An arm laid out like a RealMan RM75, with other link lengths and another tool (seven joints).
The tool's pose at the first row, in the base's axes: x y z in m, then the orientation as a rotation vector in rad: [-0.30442 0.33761 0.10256 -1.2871 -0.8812 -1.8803]
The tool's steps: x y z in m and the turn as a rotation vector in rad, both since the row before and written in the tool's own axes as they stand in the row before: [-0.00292 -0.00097 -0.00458 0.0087 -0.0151 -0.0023]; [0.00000 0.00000 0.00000 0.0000 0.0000 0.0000]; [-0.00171 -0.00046 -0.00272 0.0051 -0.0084 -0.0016]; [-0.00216 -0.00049 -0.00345 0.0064 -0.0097 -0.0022]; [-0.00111 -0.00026 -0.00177 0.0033 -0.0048 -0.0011]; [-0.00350 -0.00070 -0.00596 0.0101 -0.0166 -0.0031]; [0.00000 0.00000 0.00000 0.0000 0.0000 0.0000]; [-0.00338 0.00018 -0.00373 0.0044 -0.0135 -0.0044]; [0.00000 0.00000 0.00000 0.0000 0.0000 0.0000]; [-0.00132 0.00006 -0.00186 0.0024 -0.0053 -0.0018]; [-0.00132 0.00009 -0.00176 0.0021 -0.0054 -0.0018]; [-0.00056 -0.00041 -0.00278 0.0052 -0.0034 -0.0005]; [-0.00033 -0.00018 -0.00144 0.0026 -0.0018 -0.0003]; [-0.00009 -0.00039 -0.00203 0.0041 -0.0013 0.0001]
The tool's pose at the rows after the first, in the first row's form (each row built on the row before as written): [-0.30664 0.33480 0.09836 -1.2971 -0.8981 -1.8688]; [-0.30664 0.33480 0.09836 -1.2971 -0.8981 -1.8688]; [-0.30787 0.33302 0.09594 -1.3024 -0.9080 -1.8624]; [-0.30935 0.33068 0.09292 -1.3081 -0.9201 -1.8549]; [-0.31012 0.32946 0.09138 -1.3108 -0.9262 -1.8511]; [-0.31261 0.32521 0.08648 -1.3212 -0.9456 -1.8382]; [-0.31261 0.32521 0.08648 -1.3212 -0.9456 -1.8382]; [-0.31334 0.32230 0.08244 -1.3314 -0.9598 -1.8317]; [-0.31334 0.32230 0.08244 -1.3314 -0.9598 -1.8317]; [-0.31383 0.32080 0.08079 -1.3350 -0.9660 -1.8287]; [-0.31424 0.31936 0.07918 -1.3389 -0.9720 -1.8258]; [-0.31575 0.31722 0.07802 -1.3392 -0.9783 -1.8207]; [-0.31649 0.31609 0.07739 -1.3394 -0.9815 -1.8182]; [-0.31774 0.31453 0.07684 -1.3383 -0.9853 -1.8145]
